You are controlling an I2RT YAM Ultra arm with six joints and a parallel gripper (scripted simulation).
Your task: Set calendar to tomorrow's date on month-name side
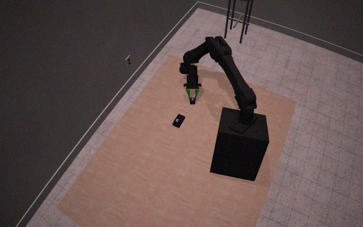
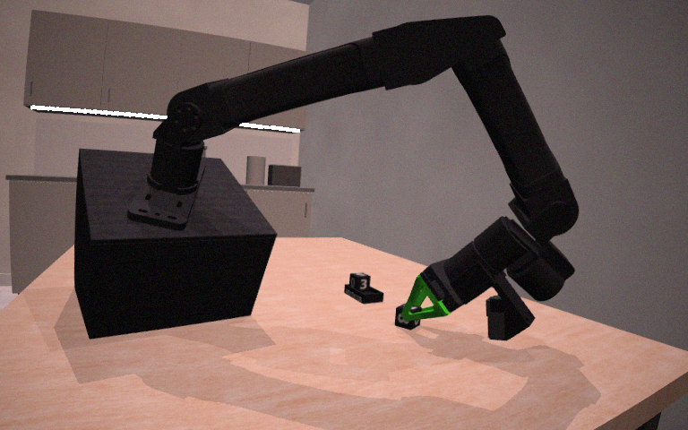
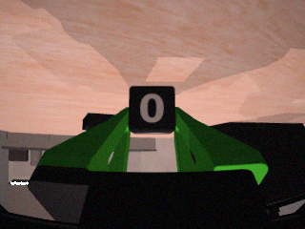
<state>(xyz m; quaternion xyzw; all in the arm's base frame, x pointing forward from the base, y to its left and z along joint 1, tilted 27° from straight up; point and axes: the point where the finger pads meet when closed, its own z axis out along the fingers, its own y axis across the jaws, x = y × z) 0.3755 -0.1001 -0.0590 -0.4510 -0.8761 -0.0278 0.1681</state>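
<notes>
The black cube lies 10 mm to the left of my hand and 10 mm below it. From my hand the other things lie so: black tray (20 mm behind, 160 mm to the left, 10 mm below).
</notes>
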